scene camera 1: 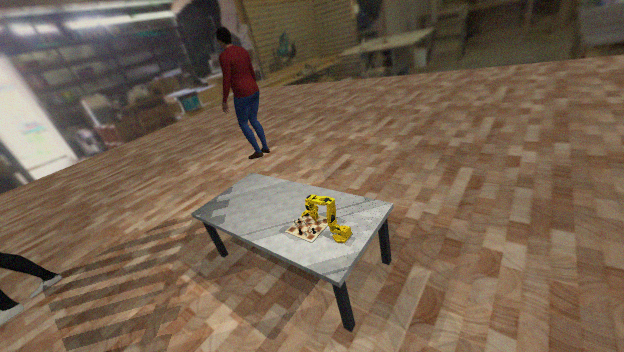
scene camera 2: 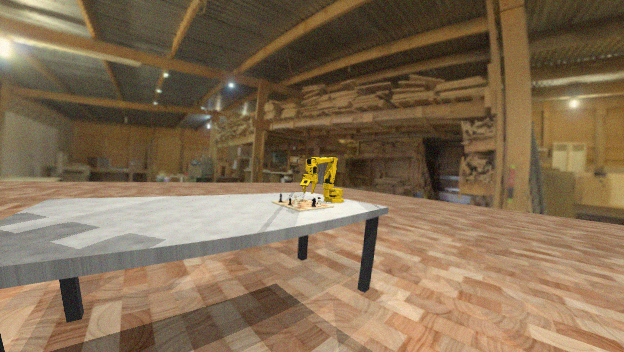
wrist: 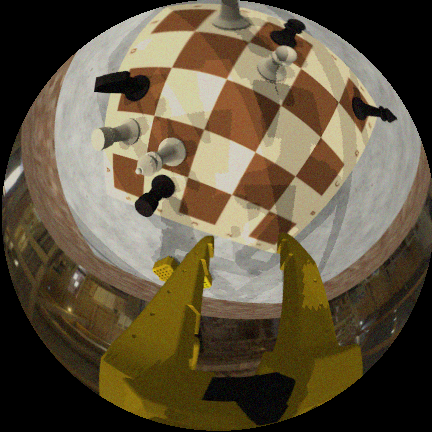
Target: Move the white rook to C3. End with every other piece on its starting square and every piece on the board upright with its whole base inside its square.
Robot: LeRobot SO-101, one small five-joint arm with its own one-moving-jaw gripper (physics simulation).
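Seen in the pictures: hand at its tool point: (scene camera 1: 316,221) (scene camera 2: 311,193) (wrist: 213,243); arm's base at its link origin: (scene camera 1: 339,235) (scene camera 2: 331,201).
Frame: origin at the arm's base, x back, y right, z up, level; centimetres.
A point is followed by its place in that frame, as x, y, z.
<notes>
The white rook (wrist: 117,134) @[-18.9, -8.0, 2.5] stands upright on a light square at the board's left edge in the wrist view; it is too small to tell apart in the scene views. A white bishop (wrist: 162,156) @[-18.3, -4.1, 2.9] is beside it, with a black pawn (wrist: 155,195) @[-15.3, -4.4, 2.7] just below and a black knight (wrist: 122,86) just above. The chessboard (scene camera 1: 311,239) @[-12.9, -10.1, 0.6] (scene camera 2: 301,209) @[-31.6, -10.9, 0.6] (wrist: 215,95) @[-22.7, -2.8, 0.6] lies on the table. My gripper (scene camera 1: 310,217) @[-15.7, 0.2, 5.5] (scene camera 2: 308,193) @[-15.7, 0.2, 5.5] (wrist: 246,241) @[-15.7, 0.2, 5.5] is open and empty, above the board. In the wrist view its tips are at the board's near edge, right of the rook.
A tall white piece (wrist: 231,17), cut off at the top, a white pawn (wrist: 276,64), a black pawn (wrist: 288,34) and a black bishop (wrist: 372,110) stand farther up and right. The grey table (scene camera 1: 250,215) @[-70.5, -8.8, 0.0] (scene camera 2: 175,220) @[-79.4, -7.3, 0.0] bears the arm's yellow base (scene camera 1: 342,233) @[4.4, -2.2, 5.0] (scene camera 2: 333,194) @[-0.4, -1.7, 4.3] beside the board.
</notes>
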